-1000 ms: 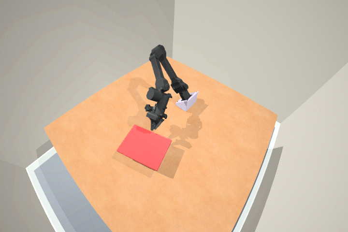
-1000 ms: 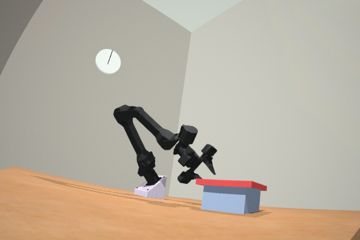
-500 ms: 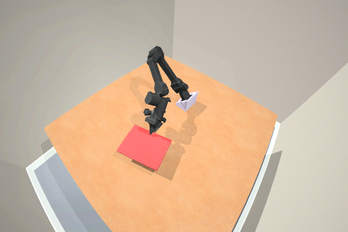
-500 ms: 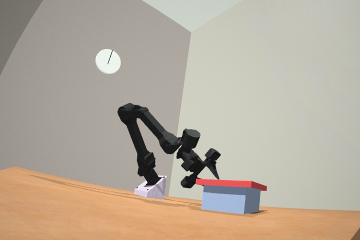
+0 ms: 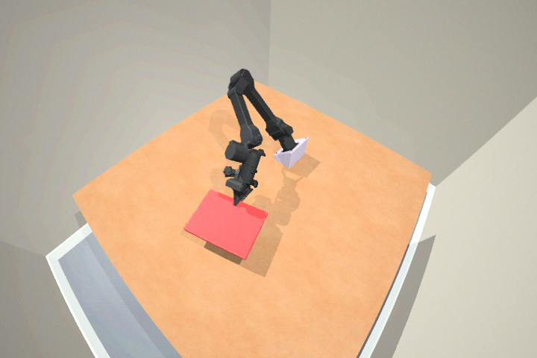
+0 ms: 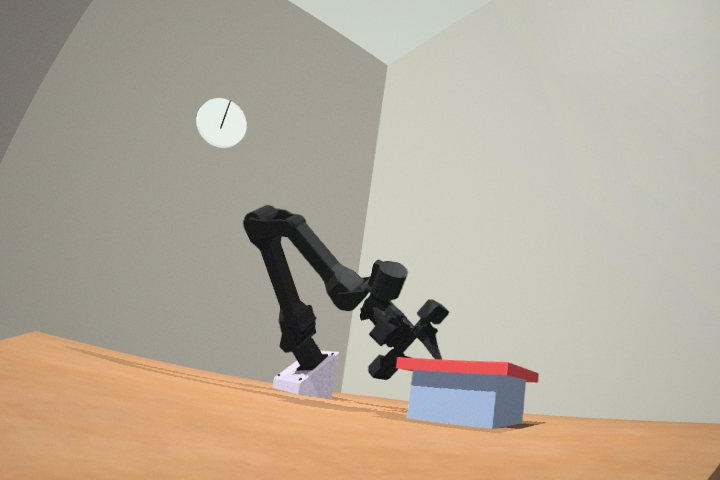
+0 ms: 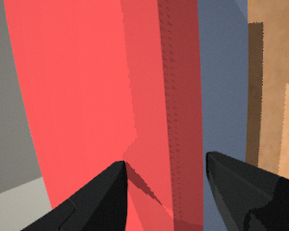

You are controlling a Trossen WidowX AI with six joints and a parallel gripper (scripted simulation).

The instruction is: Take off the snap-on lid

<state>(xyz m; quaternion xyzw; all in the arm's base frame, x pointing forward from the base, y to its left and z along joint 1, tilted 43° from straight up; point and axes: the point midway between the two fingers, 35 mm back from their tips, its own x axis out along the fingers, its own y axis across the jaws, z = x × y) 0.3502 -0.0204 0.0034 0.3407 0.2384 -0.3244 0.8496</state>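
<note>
Right now my gripper tip is 70 mm short of the red lid, 10 mm to the right of it and 10 mm below it. Also, from my gripper tip: blue-grey storage box: 70 mm ahead, 10 mm to the left, 40 mm below.
</note>
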